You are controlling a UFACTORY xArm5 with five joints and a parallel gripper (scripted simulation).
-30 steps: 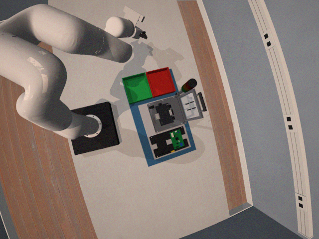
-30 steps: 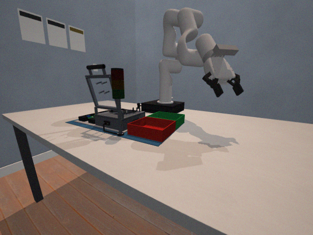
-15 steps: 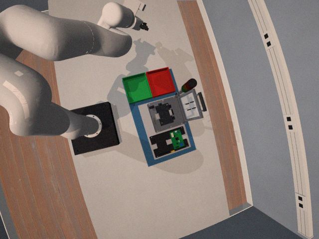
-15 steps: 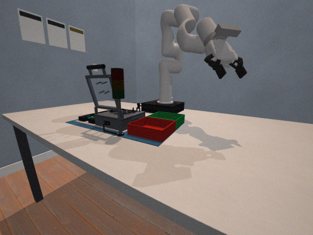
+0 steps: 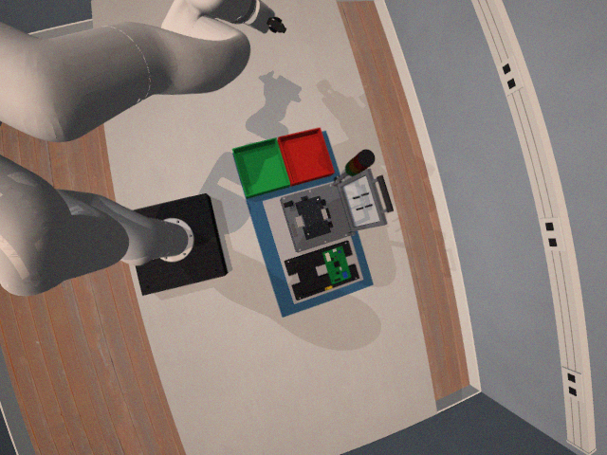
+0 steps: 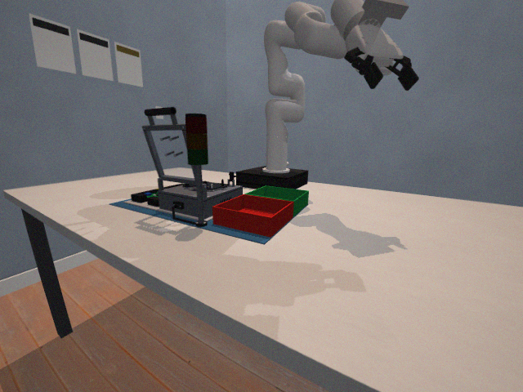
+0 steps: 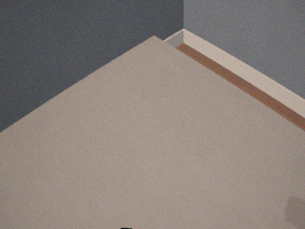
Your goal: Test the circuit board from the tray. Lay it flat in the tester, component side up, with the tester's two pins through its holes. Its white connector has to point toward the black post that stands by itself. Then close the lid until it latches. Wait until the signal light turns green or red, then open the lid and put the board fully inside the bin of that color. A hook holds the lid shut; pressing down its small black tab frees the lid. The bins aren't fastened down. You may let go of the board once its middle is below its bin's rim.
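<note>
My gripper is now 120 mm short of the green circuit board, 640 mm to the left of it and 310 mm above it. From my hand the other things lie so: black block 420 mm to the right, 240 mm below; red bin 100 mm ahead, 270 mm to the right, 320 mm below; green bin 50 mm behind, 280 mm to the right, 320 mm below.
</note>
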